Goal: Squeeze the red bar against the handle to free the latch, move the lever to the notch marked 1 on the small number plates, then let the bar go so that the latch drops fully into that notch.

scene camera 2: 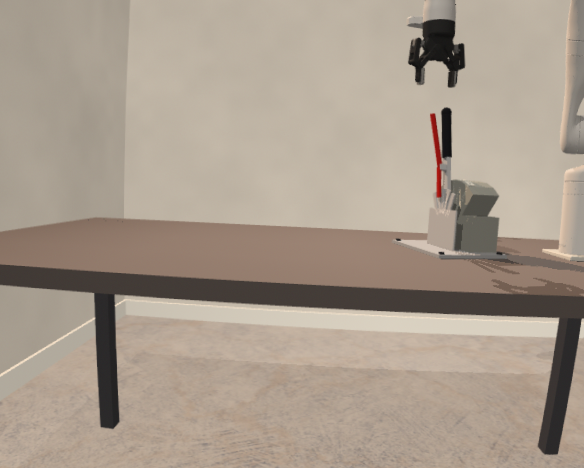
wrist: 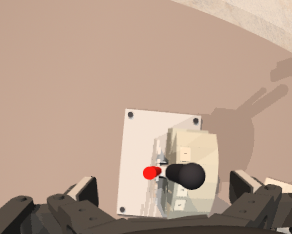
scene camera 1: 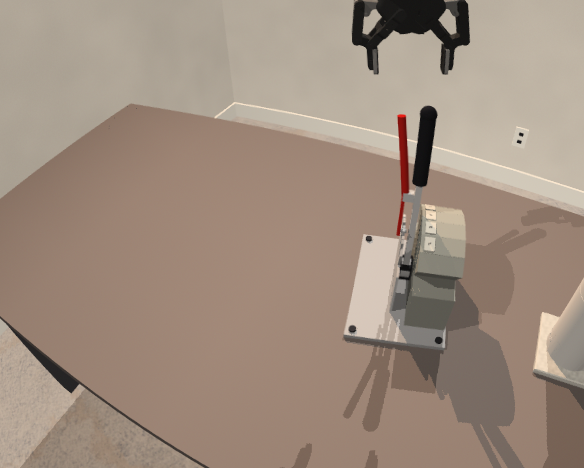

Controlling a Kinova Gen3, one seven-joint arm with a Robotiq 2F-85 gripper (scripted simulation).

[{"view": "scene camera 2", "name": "gripper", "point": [436, 86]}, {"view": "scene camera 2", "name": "grey notched housing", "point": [452, 233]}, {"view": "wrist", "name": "gripper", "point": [164, 190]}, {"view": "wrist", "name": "grey notched housing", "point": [180, 143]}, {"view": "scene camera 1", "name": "gripper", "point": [410, 71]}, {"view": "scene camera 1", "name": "red bar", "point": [402, 128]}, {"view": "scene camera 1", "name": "grey notched housing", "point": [416, 314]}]
